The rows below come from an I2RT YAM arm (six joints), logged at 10 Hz.
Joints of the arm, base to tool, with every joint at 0 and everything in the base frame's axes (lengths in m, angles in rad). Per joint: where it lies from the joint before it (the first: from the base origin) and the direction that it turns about. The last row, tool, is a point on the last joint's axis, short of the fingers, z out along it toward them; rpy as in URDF.
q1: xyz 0 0 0.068 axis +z
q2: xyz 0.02 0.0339 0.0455 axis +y
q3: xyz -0.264 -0.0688 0 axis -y
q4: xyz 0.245 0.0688 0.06 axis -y
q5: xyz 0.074 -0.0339 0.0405 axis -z
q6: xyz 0.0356 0 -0.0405 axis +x
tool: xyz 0 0 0 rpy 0 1.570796 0
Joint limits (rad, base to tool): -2.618..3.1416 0..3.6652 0..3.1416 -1.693..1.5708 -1.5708..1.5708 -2.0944..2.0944
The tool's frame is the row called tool.
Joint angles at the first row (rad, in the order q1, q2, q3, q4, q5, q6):
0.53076, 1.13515, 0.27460, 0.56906, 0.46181, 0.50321
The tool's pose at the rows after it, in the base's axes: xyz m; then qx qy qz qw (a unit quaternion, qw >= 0):
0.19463 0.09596 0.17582 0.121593 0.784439 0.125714 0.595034
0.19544 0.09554 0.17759 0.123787 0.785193 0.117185 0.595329
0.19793 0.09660 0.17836 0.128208 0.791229 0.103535 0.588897
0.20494 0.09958 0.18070 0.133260 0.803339 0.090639 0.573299
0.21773 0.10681 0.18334 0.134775 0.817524 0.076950 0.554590
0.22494 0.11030 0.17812 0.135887 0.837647 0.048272 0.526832
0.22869 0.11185 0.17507 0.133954 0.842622 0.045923 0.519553
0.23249 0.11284 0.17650 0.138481 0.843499 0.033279 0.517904
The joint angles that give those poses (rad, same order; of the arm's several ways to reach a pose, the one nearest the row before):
0.53076, 1.14124, 0.27916, 0.56759, 0.45863, 0.49548
0.52921, 1.13672, 0.28836, 0.54771, 0.47238, 0.49087
0.53075, 1.14581, 0.30978, 0.50645, 0.49391, 0.49543
0.52771, 1.17340, 0.35879, 0.43304, 0.50315, 0.51230
0.52769, 1.23759, 0.43386, 0.36231, 0.50922, 0.52766
0.52770, 1.29137, 0.48303, 0.27314, 0.52923, 0.54305
0.52461, 1.31911, 0.49544, 0.27000, 0.52153, 0.54457
0.52310, 1.33452, 0.51845, 0.24701, 0.54300, 0.54610

